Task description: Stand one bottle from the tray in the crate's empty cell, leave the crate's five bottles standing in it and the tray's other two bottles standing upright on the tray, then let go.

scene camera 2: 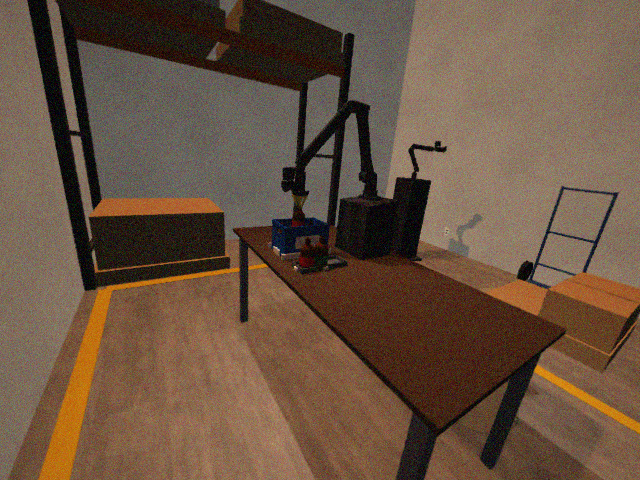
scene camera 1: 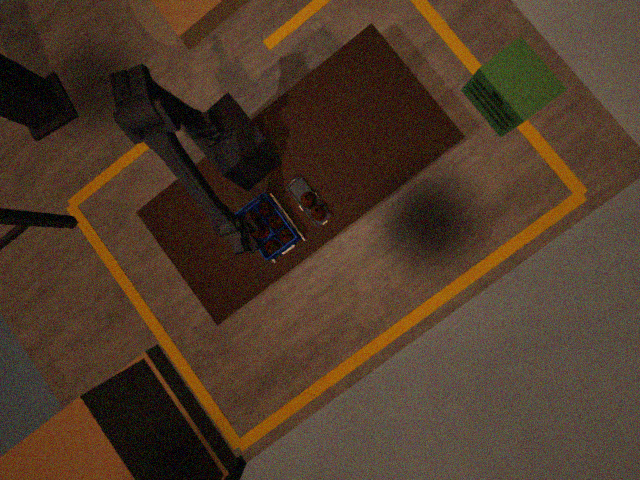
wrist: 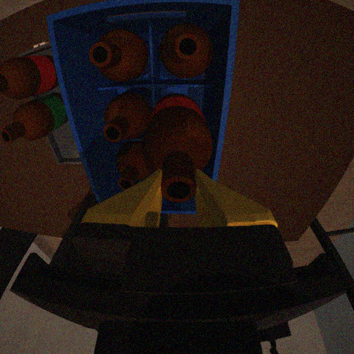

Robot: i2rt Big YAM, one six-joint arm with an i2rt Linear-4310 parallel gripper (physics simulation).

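Frame: origin at the arm's base, x up, y ahead, z left, level; metres.
Where they show: gripper, fingertip midpoint: (scene camera 2: 299, 207); arm's base, link origin: (scene camera 2: 369, 198) (scene camera 1: 215, 132).
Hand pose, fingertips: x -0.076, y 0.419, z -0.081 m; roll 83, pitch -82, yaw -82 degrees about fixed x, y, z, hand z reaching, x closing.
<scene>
Each offset is from my fingertips to the top centre of the thing. Level surfaces: height alone.
My gripper (wrist: 178, 175) (scene camera 2: 298, 206) is shut on the neck of a brown, red-labelled bottle @[dx +0.016, dy +0.000, dz +0.003 m] (wrist: 177, 135) (scene camera 2: 298, 219). The bottle is about upright over the right column of the blue crate @[dx -0.073, dy -0.001, dz +0.041 m] (wrist: 227, 90) (scene camera 2: 283, 240) (scene camera 1: 281, 251), its lower part behind the crate's rim in scene camera 2. In the wrist view, crate bottles stand at back left (wrist: 122, 55), back right (wrist: 187, 55), middle left (wrist: 129, 115) and front left (wrist: 132, 160). The held bottle hides the front right cell and part of the middle right cell. A red-labelled bottle (wrist: 44, 72) and a green-labelled bottle (wrist: 39, 117) stand on the tray (wrist: 70, 161) (scene camera 1: 297, 187).
Crate and tray stand near one end of the brown table @[dx -0.249 m] (scene camera 1: 361, 113) (scene camera 2: 403, 320), side by side with a narrow gap. The arm's black pedestal (scene camera 2: 364, 227) stands beside the table. A tall shelf rack (scene camera 2: 49, 144) stands behind. A second small arm (scene camera 2: 413, 155) stands farther back.
</scene>
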